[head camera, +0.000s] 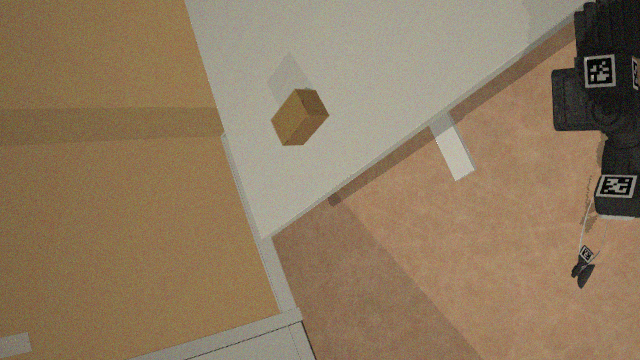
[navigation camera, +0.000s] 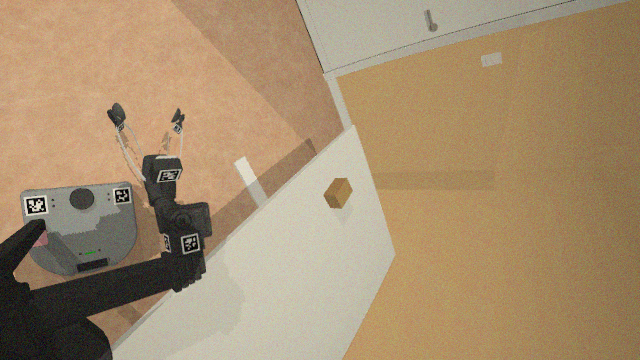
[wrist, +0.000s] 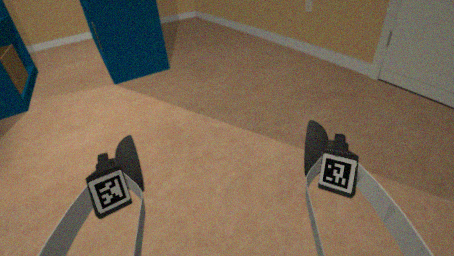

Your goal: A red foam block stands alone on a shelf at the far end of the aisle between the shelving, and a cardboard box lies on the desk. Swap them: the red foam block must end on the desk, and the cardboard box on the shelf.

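Seen in the pictures: gripper, between the fingertips: (head camera: 629, 292) (navigation camera: 147, 106) (wrist: 222, 147); robot's base, origin of its link: (navigation camera: 82, 197).
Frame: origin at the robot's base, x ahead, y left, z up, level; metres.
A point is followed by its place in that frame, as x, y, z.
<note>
The cardboard box (head camera: 300, 117) {-0.039, -0.652, 0.770} (navigation camera: 338, 193) {-0.037, -0.650, 0.770} lies on the white desk (head camera: 400, 60) {-0.118, -0.468, 0.720} (navigation camera: 300, 260) {-0.228, -0.503, 0.720}, near the corner by the yellow wall. My gripper (navigation camera: 147, 116) {0.222, -0.143, 0.618} (wrist: 222, 147) {0.222, -0.143, 0.618} is open and empty, over the floor beside the desk's long edge, pointing away from the box. In the head view one finger shows at the right; the other finger cannot be made out. The red foam block and its shelf do not show in these views.
In the wrist view a blue cabinet (wrist: 130, 40) {1.862, 0.494, 0.294} stands by the far wall and part of a blue unit (wrist: 15, 102) {1.456, 1.249, 0.084} with a brown face inside shows at left. A white door (head camera: 250, 345) {0.854, -1.586, 0.307} (navigation camera: 380, 30) {0.964, -1.526, 0.581} (wrist: 425, 50) {1.311, -1.339, 0.271} is nearby. The desk's foot (head camera: 456, 155) (navigation camera: 247, 172) juts out over the floor.
</note>
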